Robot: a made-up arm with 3 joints.
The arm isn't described. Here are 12 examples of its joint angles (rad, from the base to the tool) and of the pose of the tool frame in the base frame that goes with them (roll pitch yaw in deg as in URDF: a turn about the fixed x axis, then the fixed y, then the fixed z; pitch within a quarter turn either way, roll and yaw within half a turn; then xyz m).
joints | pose
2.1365 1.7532 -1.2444 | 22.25 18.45 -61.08 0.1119 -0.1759 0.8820
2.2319 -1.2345 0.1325 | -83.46 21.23 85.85 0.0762 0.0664 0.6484
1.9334 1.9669 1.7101 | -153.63 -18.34 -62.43 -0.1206 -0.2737 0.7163
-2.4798 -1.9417 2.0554 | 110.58 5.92 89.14 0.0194 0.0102 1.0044
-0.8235 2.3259 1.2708 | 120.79 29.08 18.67 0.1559 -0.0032 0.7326
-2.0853 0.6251 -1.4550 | 111.92 -14.29 -66.89 -0.2362 -0.2725 0.7178
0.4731 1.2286 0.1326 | -144.27 28.83 -16.67 0.1261 -0.0773 0.5466
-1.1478 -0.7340 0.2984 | 31.48 -33.73 -136.42 -0.1208 -0.2206 0.6978
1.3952 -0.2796 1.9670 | -158.37 33.30 90.97 0.3504 0.0553 0.5756
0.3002 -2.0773 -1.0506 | 50.44 -33.29 -136.92 -0.0639 0.0569 0.7719
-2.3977 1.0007 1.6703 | -67.83 -8.16 -94.17 -0.0438 -0.2842 0.4654
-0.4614 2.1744 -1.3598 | -92.12 11.80 -24.60 0.0897 0.1017 0.5021
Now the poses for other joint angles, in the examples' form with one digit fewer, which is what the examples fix.
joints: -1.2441 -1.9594 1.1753
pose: 109.7 -56.7 80.6 -0.126 -0.174 0.859
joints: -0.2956 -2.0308 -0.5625
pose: 32.0 -60.6 -133.2 -0.053 -0.001 0.741
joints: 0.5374 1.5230 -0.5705
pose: -102.9 16.7 -32.9 0.155 0.011 0.559
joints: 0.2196 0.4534 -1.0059
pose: -175.1 66.2 -90.5 -0.021 0.091 0.456
